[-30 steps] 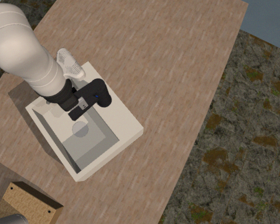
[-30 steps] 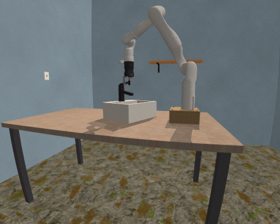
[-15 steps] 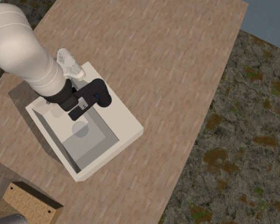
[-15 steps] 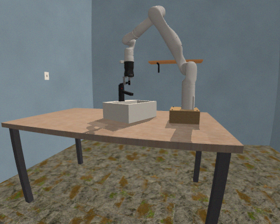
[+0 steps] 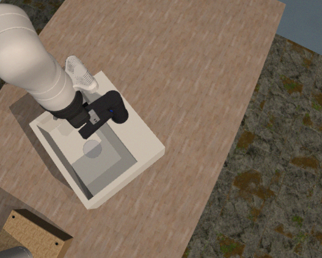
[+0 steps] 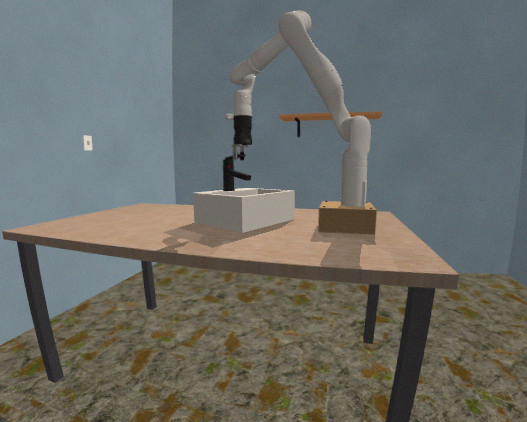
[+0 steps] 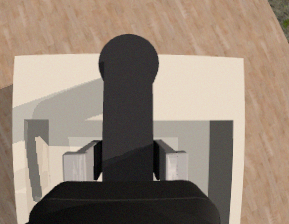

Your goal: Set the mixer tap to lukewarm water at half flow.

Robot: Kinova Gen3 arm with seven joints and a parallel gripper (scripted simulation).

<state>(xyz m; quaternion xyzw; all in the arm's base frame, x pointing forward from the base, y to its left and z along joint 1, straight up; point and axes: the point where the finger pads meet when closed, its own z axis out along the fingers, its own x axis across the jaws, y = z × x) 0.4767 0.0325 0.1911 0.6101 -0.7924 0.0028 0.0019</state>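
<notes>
Right now my hand is 2 cm short of the lever and 1 cm to the left of it. From my hand the other things lie so: white sink basin: 24 cm below, 5 cm behind, 1 cm to the left; black mixer tap: 5 cm below, 4 cm ahead, 1 cm to the right.
</notes>
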